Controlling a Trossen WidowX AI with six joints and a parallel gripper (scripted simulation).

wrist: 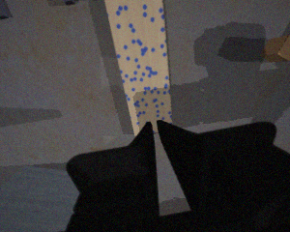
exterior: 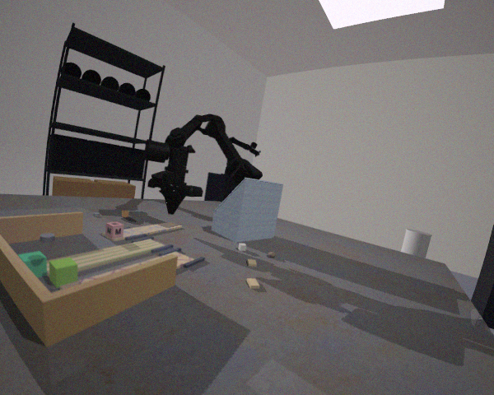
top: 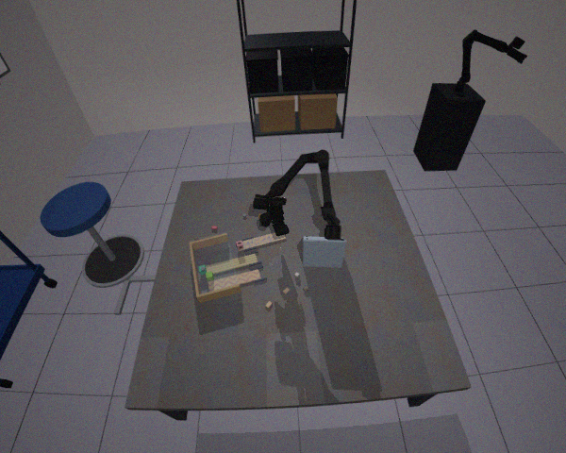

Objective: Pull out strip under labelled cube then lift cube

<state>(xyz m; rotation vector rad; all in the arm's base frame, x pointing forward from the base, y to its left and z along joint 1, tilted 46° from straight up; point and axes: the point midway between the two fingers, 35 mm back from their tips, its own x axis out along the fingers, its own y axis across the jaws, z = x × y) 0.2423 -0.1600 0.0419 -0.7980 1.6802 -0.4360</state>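
My gripper tip is 9 cm short of the blue-dotted strip, 2 cm to the right of it and 4 cm above it.
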